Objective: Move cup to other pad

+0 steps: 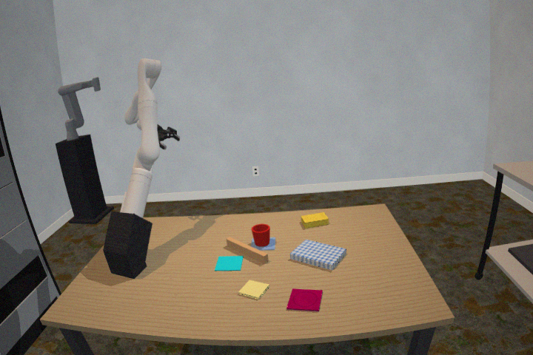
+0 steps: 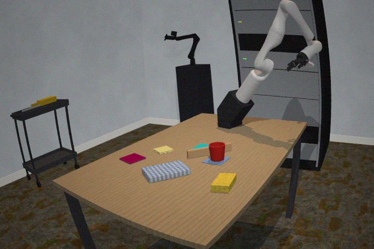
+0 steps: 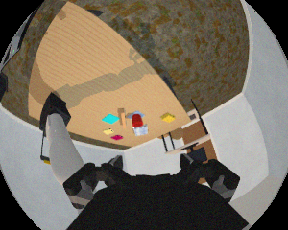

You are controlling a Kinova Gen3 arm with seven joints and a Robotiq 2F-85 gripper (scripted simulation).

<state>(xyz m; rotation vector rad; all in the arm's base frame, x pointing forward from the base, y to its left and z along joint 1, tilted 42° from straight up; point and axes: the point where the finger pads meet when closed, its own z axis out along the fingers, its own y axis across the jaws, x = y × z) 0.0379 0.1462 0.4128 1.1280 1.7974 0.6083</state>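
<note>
The red cup lies 430 mm ahead of my hand, 370 mm below it and 260 mm to the right of it. The rest, counted from my hand: wooden rail: 380 mm below, 380 mm ahead, 330 mm to the right.
</note>
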